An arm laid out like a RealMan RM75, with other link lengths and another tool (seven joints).
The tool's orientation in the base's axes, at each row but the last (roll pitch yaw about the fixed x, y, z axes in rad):
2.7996, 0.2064, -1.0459
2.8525, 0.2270, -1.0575
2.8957, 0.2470, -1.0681
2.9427, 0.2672, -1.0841
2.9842, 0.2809, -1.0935
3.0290, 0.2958, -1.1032
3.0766, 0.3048, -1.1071
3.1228, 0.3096, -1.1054
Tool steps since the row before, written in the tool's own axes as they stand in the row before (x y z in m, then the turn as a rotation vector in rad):
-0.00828, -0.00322, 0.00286, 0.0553, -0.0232, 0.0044
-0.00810, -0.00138, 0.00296, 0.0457, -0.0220, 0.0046
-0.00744, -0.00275, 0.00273, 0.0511, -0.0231, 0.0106
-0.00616, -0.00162, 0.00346, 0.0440, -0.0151, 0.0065
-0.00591, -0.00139, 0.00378, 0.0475, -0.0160, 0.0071
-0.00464, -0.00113, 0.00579, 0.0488, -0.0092, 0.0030
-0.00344, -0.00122, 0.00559, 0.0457, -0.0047, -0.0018
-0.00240, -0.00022, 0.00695, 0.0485, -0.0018, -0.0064
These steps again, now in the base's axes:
-0.00265, 0.00872, -0.00200, 0.0435, -0.0345, -0.0230
-0.00382, 0.00774, -0.00132, 0.0379, -0.0270, -0.0207
-0.00211, 0.00800, -0.00140, 0.0394, -0.0305, -0.0279
-0.00244, 0.00654, -0.00195, 0.0306, -0.0290, -0.0206
-0.00242, 0.00638, -0.00216, 0.0328, -0.0314, -0.0223
-0.00235, 0.00571, -0.00427, 0.0284, -0.0367, -0.0181
-0.00146, 0.00484, -0.00436, 0.0240, -0.0372, -0.0123
-0.00190, 0.00398, -0.00589, 0.0233, -0.0422, -0.0087

